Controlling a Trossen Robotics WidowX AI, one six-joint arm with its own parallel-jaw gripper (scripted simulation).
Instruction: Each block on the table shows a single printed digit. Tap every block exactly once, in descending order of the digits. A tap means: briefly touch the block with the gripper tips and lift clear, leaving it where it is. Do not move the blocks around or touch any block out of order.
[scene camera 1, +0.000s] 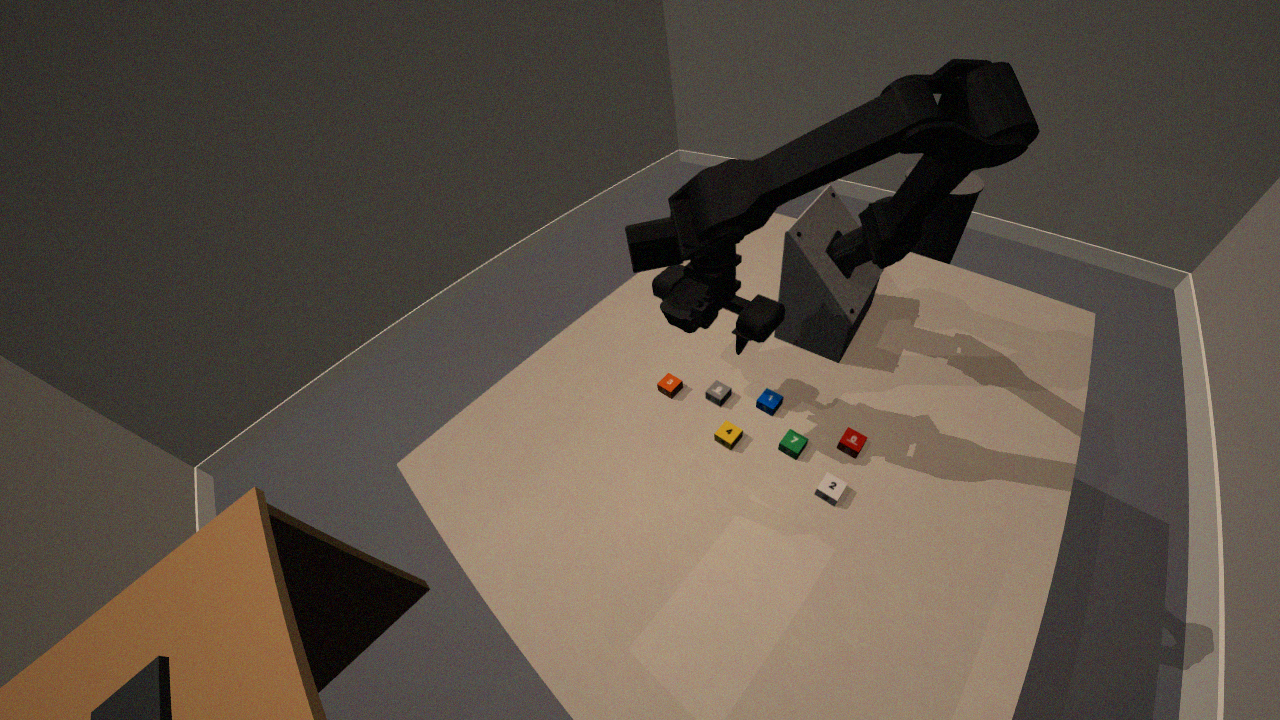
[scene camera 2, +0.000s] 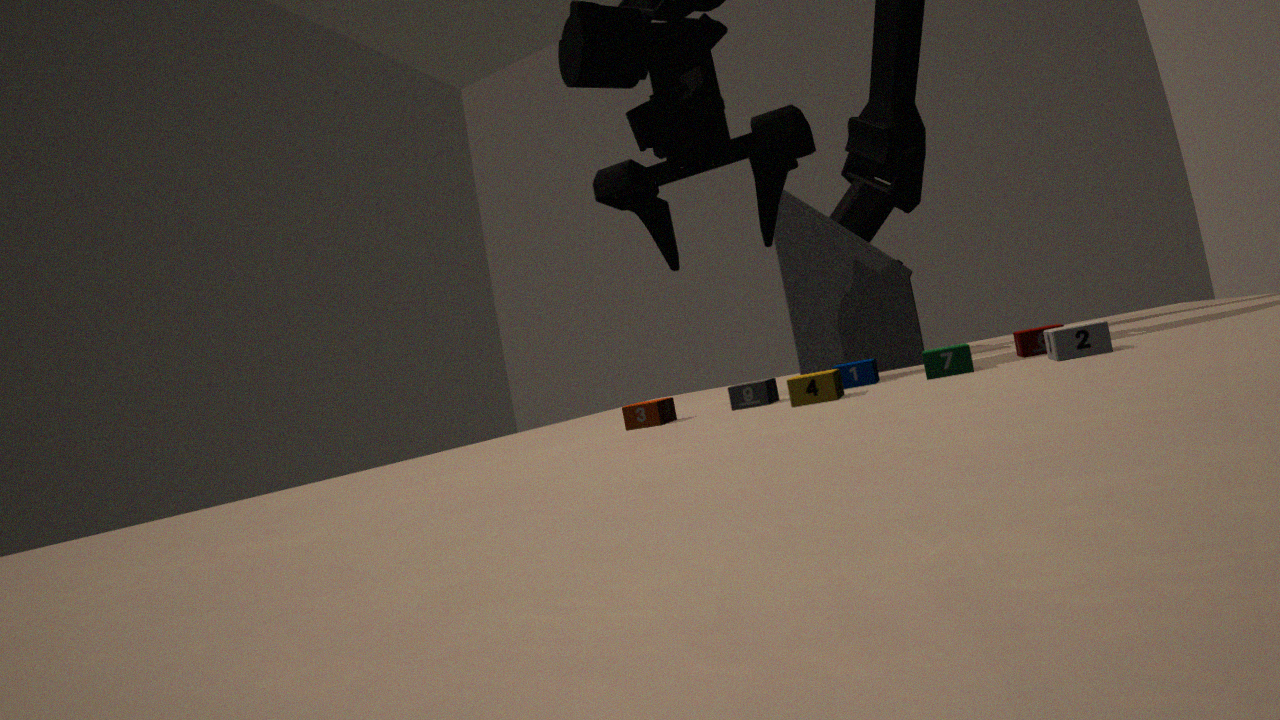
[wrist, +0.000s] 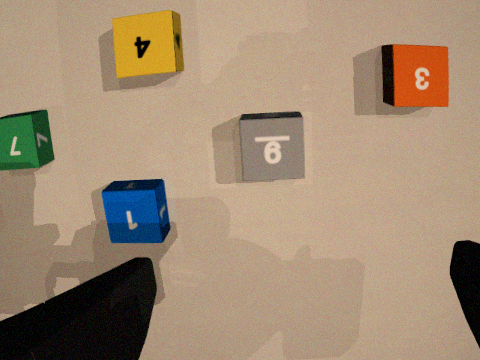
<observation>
The gripper (scene camera 2: 720, 258) is open, with nothing in its grasp. Also in view: a grey 9 block (scene camera 2: 764, 392), a green 7 block (scene camera 2: 945, 361), an orange 3 block (wrist: 413, 75) and a blue 1 block (scene camera 2: 864, 372).
The grey 9 block also shows in the wrist view (wrist: 272, 143). The blue 1 block is seen too in the wrist view (wrist: 136, 211). The gripper also shows in scene camera 1 (scene camera 1: 716, 341) and in the wrist view (wrist: 307, 269).
</observation>
